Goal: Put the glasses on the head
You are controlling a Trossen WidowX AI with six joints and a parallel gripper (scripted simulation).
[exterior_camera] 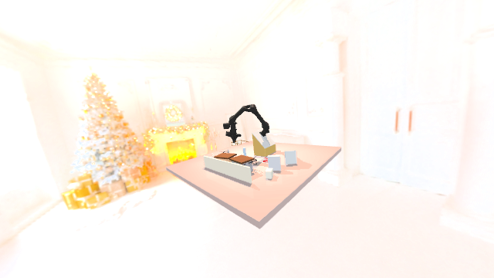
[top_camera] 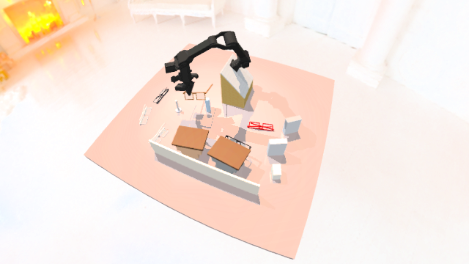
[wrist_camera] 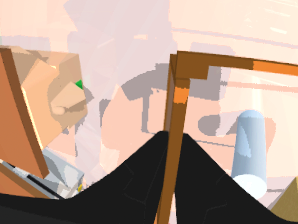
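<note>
Now: gripper tip 6 cm past the pale blue cylinder, 8 cm to the right of it and 11 cm above it. From my gripper tip the other things lie so: white post (1 cm behind, 11 cm to the right, 14 cm below); low white wall (35 cm ahead, 18 cm to the left, 11 cm below).
</note>
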